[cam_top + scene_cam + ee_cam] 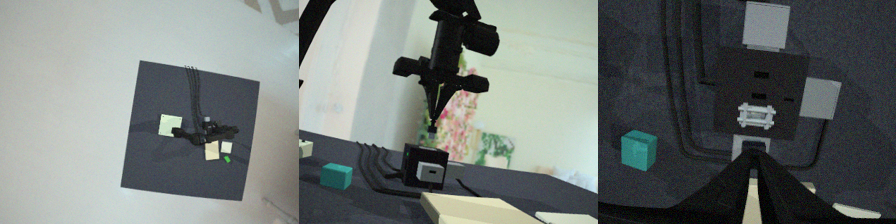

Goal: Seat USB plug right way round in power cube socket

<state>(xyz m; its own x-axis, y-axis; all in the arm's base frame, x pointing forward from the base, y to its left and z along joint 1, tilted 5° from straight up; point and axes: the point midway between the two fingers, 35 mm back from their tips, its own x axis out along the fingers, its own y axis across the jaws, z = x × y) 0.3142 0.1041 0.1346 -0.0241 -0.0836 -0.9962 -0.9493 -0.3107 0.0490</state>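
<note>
Now: the usb plug 20 mm below my gripper tip. Also, from my gripper tip: cream slab 200 mm to the right, 130 mm below, 100 mm ahead; socket 70 mm below, 10 mm to the left; teal block 130 mm to the right, 130 mm behind, 120 mm below.
</note>
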